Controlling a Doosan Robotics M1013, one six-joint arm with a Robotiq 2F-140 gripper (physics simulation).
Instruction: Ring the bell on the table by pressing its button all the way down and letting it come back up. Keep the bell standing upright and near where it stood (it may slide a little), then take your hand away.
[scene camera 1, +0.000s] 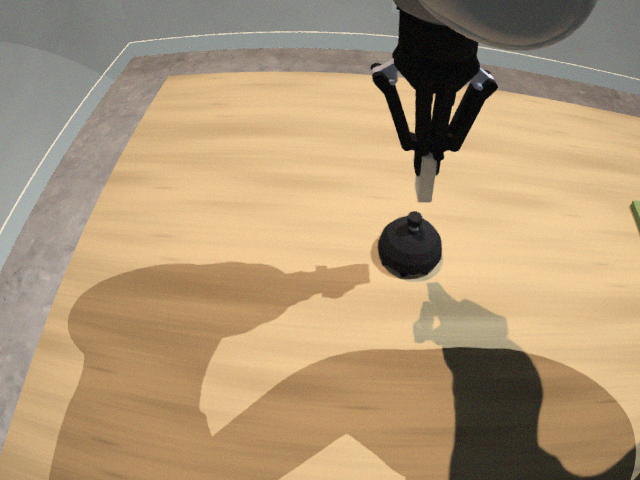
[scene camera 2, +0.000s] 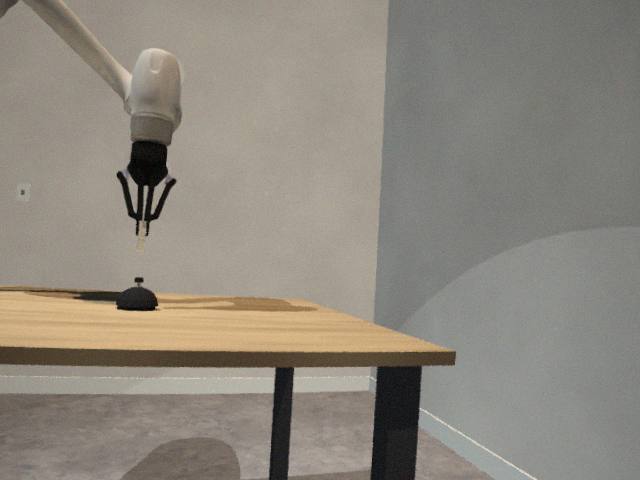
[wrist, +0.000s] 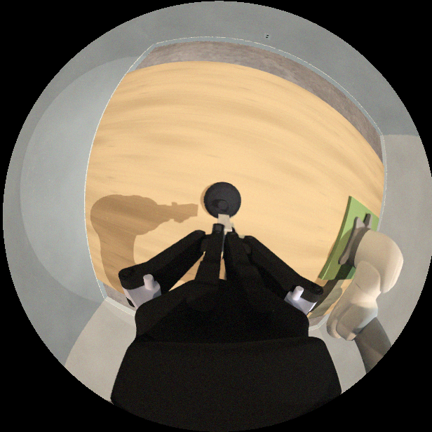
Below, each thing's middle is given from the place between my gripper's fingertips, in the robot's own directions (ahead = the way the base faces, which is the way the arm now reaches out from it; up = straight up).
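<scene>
Dome-shaped bell (scene camera 1: 406, 250): my hand 90 mm above it, 20 mm to the left of it.
</scene>
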